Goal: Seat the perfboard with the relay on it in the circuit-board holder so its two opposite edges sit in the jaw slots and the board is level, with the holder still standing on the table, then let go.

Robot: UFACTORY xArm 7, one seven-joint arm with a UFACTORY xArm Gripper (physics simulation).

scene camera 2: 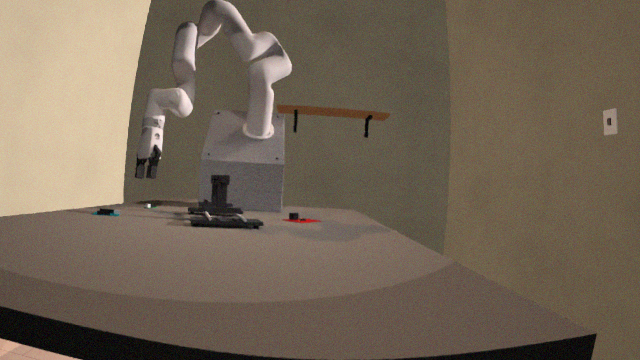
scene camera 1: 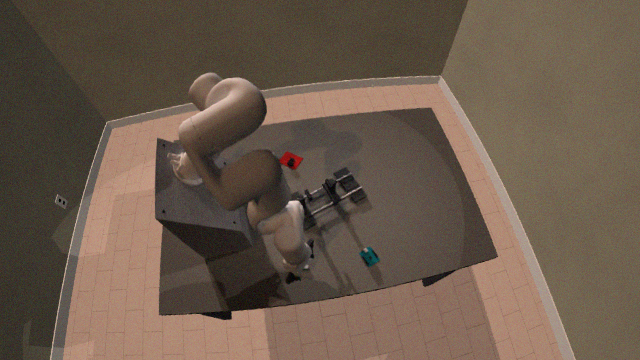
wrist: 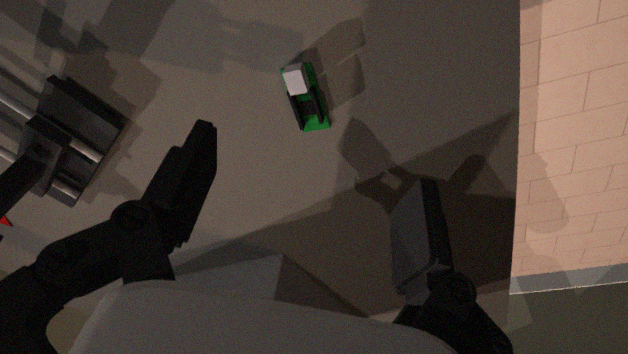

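Seen in the pictures: gripper, between the fingertips: (scene camera 2: pixel 144 178) (scene camera 1: pixel 303 267) (wrist: pixel 313 171); arm's base, origin of its link: (scene camera 2: pixel 258 130) (scene camera 1: pixel 189 170).
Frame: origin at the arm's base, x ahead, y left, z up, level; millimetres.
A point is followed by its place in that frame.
Observation:
My gripper (scene camera 1: pixel 303 263) @[x 329, y -330, z -217 mm] (scene camera 2: pixel 145 176) @[x 329, y -330, z -217 mm] (wrist: pixel 313 171) @[x 329, y -330, z -217 mm] is open and empty, well above the table near its left side in scene camera 2. A small green board (scene camera 2: pixel 154 206) @[x 312, y -298, z -306 mm] (wrist: pixel 317 123) @[x 299, y -307, z -308 mm] with a white block and black strips lies on the table below it. The black circuit-board holder (scene camera 1: pixel 330 191) @[x 490, y -34, z -259 mm] (scene camera 2: pixel 220 190) @[x 508, y -29, z -231 mm] (wrist: pixel 80 116) @[x 381, y -141, z -294 mm] stands on the table, with metal rods; no board shows in its jaws. A red board (scene camera 1: pixel 286 158) @[x 338, y 199, z -308 mm] (scene camera 2: pixel 309 220) @[x 351, y 208, z -308 mm] (wrist: pixel 5 221) @[x 310, y 184, z -308 mm] with a black part lies beside the holder. I cannot tell for certain which board carries the relay.
A teal board (scene camera 1: pixel 370 256) @[x 588, y -321, z -306 mm] (scene camera 2: pixel 114 214) @[x 586, y -294, z -308 mm] with dark parts lies on the table (scene camera 1: pixel 425 175) @[x 946, y -16, z -309 mm] (scene camera 2: pixel 300 270) @[x 935, y 167, z -310 mm] near its long edge. The arm's grey pedestal (scene camera 1: pixel 200 210) @[x 36, y -148, z -23 mm] (scene camera 2: pixel 240 182) @[x 130, y -36, z -211 mm] stands behind the holder in scene camera 2. A wooden shelf (scene camera 2: pixel 332 112) is on the wall.

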